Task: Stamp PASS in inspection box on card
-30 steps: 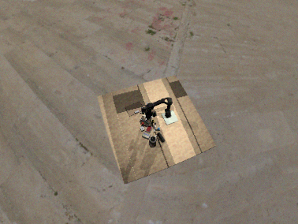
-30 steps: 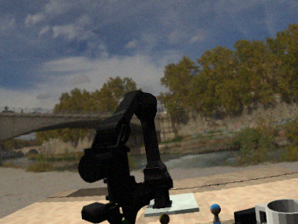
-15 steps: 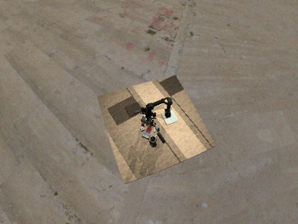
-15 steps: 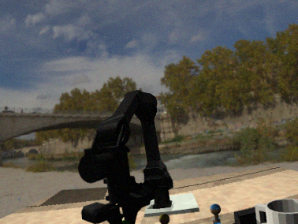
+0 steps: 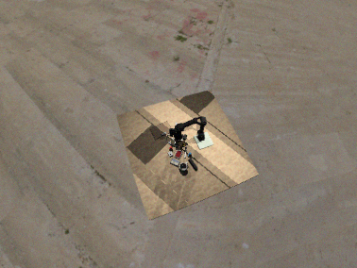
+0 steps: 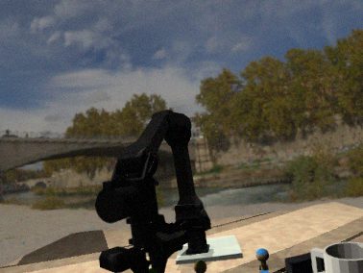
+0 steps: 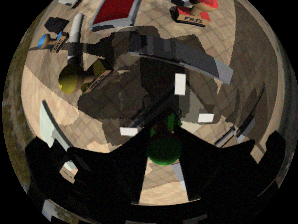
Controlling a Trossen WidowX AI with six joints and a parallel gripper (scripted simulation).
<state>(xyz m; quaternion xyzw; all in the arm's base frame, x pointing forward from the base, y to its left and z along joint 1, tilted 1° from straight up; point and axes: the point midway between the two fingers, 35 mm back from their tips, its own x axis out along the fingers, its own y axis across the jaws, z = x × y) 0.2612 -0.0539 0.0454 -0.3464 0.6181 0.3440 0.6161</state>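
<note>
My gripper tip is right at the green-topped stamp. From my gripper tip the other things lie so: yellow-knobbed stamp: 30 mm behind, 90 mm to the left; grey flat bar: 70 mm ahead, 50 mm to the left, 20 mm below; pale sheet: 10 mm to the right, 30 mm below.
</note>
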